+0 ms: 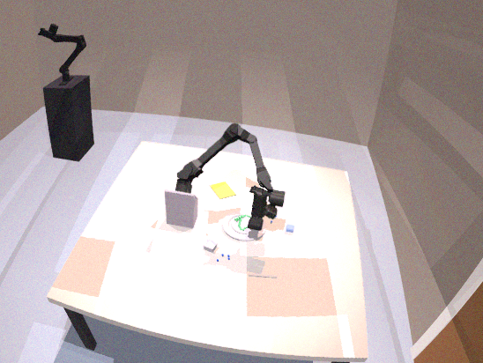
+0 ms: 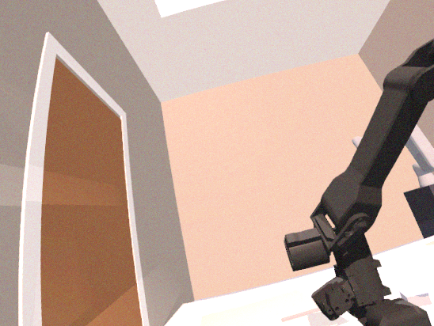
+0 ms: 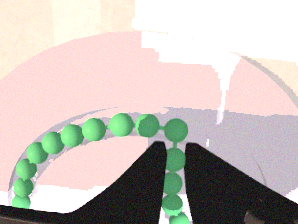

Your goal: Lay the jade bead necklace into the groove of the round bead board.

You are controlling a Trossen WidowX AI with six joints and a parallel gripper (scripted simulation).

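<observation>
My gripper tip is 50 mm past the round white bead board, 20 mm to the right of it and 10 mm above it. The rest, counted from my gripper tip: thin rod: 60 mm ahead, 270 mm to the right, 10 mm below; then blue block: 160 mm ahead, 40 mm to the left, 10 mm below; then cream block: 70 mm ahead, 260 mm to the left.
</observation>
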